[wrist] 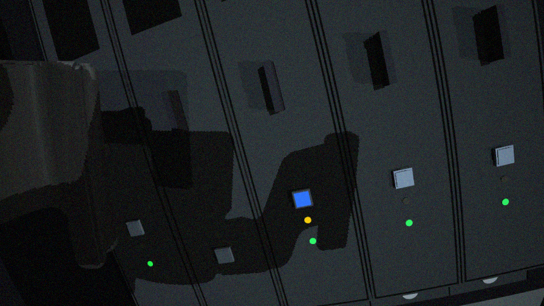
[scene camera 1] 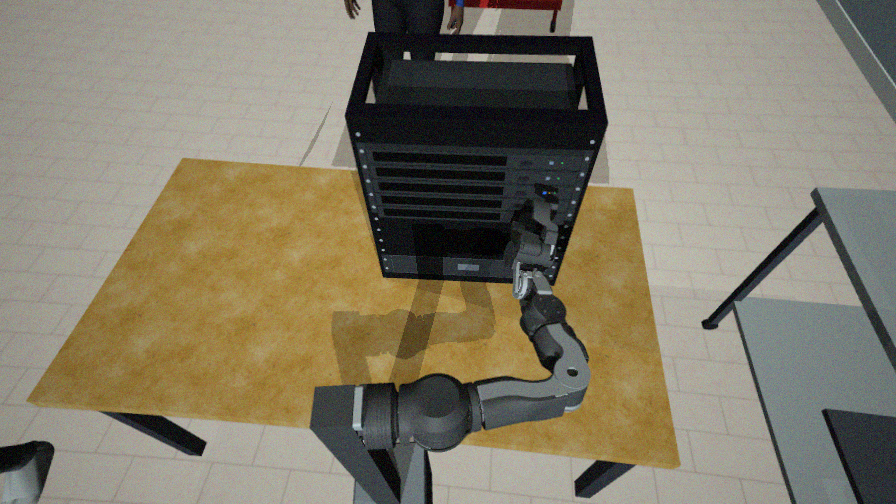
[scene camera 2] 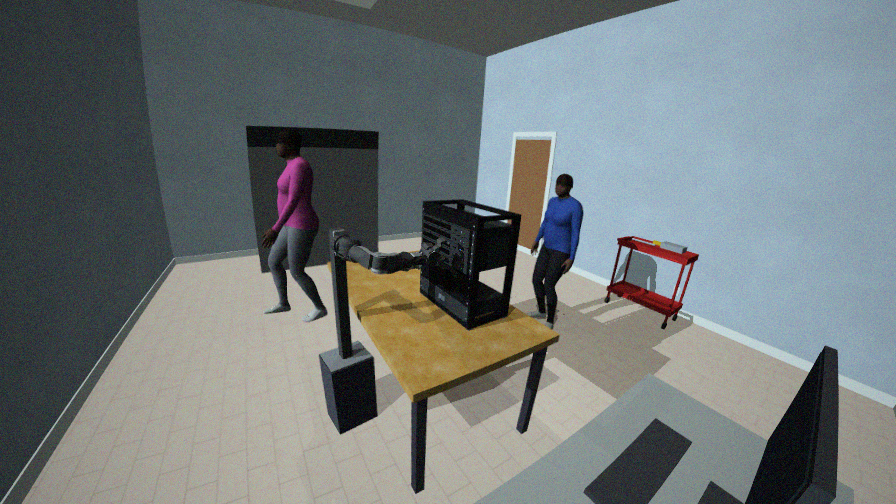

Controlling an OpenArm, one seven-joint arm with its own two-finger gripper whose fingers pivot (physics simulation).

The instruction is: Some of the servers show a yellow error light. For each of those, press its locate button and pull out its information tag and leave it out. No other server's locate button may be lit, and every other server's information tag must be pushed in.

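Note:
The black rack holds several servers, one above another. The third server from the top has a blue-lit locate button, a yellow light and a green light. Its information tag is a dark tab in a recess; how far out it stands is unclear. The two upper locate buttons and two lower ones are unlit. The fourth server's lights do not show. My gripper is open before the lower servers; one finger shows at left in the wrist view.
The rack stands on a wooden table. A grey desk with a monitor stands to the right. Two people and a red cart are beyond the table. The arm's shadow falls across the server fronts.

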